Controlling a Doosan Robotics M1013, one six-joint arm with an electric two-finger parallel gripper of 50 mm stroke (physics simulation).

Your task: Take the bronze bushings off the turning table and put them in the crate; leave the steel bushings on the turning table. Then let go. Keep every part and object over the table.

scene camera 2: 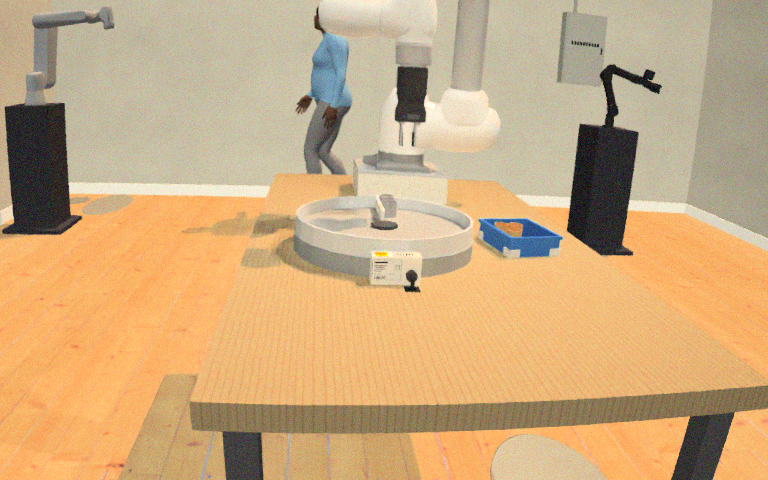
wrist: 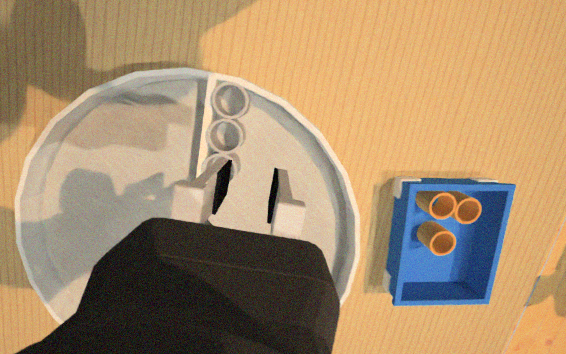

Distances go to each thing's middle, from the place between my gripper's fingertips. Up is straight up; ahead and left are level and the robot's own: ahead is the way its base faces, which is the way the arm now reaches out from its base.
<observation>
My gripper is now 140 mm short of the turning table [scene camera 2: 350, 234], 70 mm to the left of it and 190 mm above it. Round my hand: blue crate [scene camera 2: 536, 241]: 100 mm ahead, 290 mm to the left, 210 mm below.
</observation>
